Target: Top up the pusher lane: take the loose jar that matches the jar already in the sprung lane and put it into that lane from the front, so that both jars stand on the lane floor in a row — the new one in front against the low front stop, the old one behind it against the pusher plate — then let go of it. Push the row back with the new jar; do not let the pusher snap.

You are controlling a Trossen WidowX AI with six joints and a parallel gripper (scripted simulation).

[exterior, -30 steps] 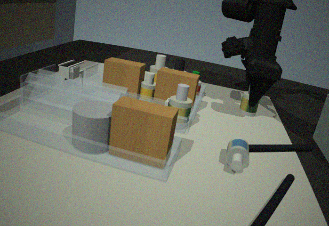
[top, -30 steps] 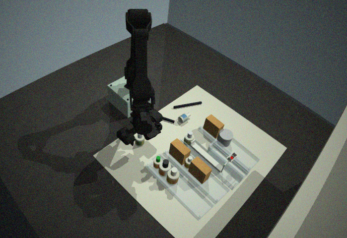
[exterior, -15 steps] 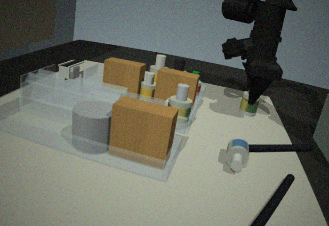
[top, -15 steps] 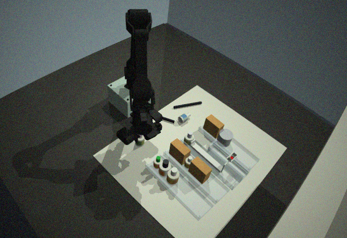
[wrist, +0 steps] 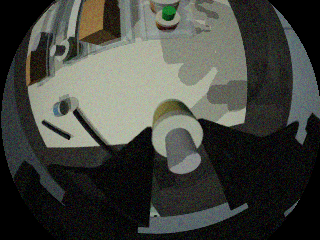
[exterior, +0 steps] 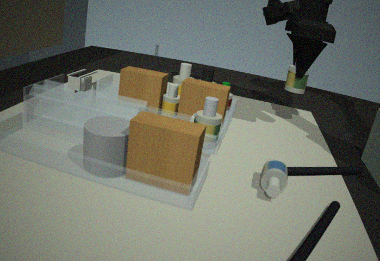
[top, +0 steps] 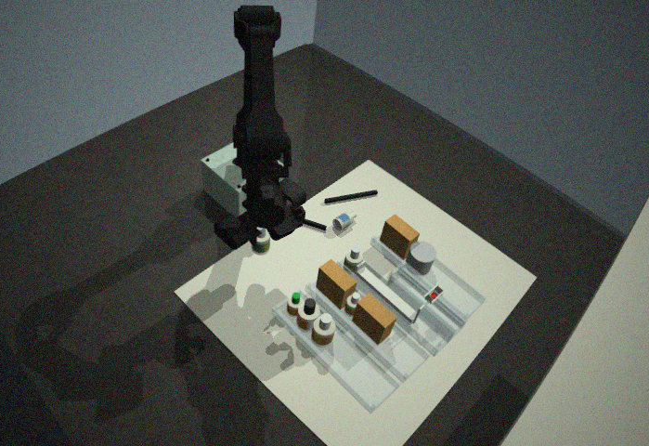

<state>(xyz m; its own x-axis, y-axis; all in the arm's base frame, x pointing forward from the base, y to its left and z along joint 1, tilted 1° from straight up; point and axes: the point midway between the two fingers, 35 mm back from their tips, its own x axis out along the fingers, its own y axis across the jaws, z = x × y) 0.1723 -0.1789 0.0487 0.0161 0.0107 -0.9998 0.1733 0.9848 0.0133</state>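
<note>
My gripper tip is 30 cm short of the clear sprung lane, 12 cm to the right of it and 9 cm above it. From my gripper tip the other things lie so: white pusher bar: 27 cm ahead, 13 cm to the left, 6 cm below; then red marker: 34 cm ahead, 12 cm to the left, 3 cm below; then grey cylinder: 27 cm ahead, 23 cm to the left, 8 cm below.
</note>
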